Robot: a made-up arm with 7 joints. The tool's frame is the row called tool.
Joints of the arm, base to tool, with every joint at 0 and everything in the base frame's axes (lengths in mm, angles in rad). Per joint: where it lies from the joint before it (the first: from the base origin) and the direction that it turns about. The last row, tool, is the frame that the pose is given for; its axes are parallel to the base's.
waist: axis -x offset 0 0 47
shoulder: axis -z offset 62 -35 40
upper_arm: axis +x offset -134 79 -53
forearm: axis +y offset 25 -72 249
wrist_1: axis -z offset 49 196 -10
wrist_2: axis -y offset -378 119 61
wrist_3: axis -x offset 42 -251 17
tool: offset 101 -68 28
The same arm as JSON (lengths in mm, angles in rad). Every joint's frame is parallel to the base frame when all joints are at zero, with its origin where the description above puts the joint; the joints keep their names.
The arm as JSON. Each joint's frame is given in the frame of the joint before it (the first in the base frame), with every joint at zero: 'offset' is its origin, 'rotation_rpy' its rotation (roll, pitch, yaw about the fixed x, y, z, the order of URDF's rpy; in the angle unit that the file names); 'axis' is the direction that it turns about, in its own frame. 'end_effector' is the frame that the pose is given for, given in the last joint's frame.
{"length_unit": "mm", "angle_unit": "rad", "chain": [
  {"id": "waist", "offset": [0.0, 0.0, 47.0], "rotation_rpy": [0.0, 0.0, 0.0], "axis": [-1.0, 0.0, 0.0]},
  {"id": "shoulder", "offset": [62.0, -35.0, 40.0], "rotation_rpy": [0.0, 0.0, 0.0], "axis": [0.0, 0.0, -1.0]},
  {"id": "upper_arm", "offset": [-134.0, 79.0, -53.0], "rotation_rpy": [0.0, 0.0, 0.0], "axis": [1.0, 0.0, 0.0]},
  {"id": "forearm", "offset": [25.0, -72.0, 249.0], "rotation_rpy": [0.0, 0.0, 0.0], "axis": [0.0, 1.0, 0.0]},
  {"id": "wrist_1", "offset": [49.0, 196.0, -10.0], "rotation_rpy": [0.0, 0.0, 0.0], "axis": [0.0, 0.0, -1.0]},
  {"id": "wrist_2", "offset": [-378.0, 119.0, 61.0], "rotation_rpy": [0.0, 0.0, 0.0], "axis": [0.0, -1.0, 0.0]},
  {"id": "wrist_3", "offset": [42.0, -251.0, 17.0], "rotation_rpy": [0.0, 0.0, 0.0], "axis": [-1.0, 0.0, 0.0]}
], "end_effector": {"offset": [101.0, -68.0, 28.0], "rotation_rpy": [0.0, 0.0, 0.0]}}

